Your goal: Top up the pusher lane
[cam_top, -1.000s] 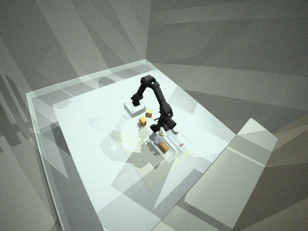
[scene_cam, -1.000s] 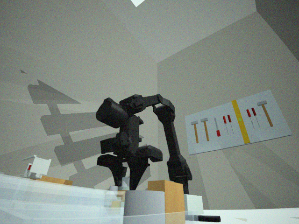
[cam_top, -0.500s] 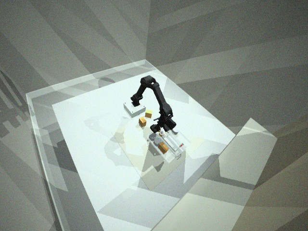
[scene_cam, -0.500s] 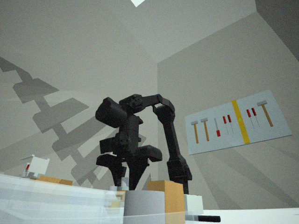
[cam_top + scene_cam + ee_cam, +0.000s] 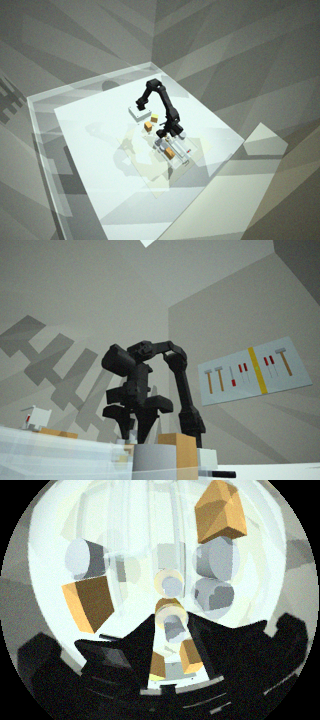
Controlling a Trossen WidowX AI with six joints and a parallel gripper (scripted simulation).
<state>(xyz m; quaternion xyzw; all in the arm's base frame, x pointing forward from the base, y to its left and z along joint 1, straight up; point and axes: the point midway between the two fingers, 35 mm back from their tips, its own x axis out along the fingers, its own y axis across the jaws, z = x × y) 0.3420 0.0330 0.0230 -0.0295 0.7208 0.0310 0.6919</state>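
Now: gripper tip 14 cm short of the clear-walled lane, 4 cm to the right of it and 4 cm above it. The rest, counted from my gripper tip: red mark 22 cm ahead, 6 cm to the left, 1 cm above.
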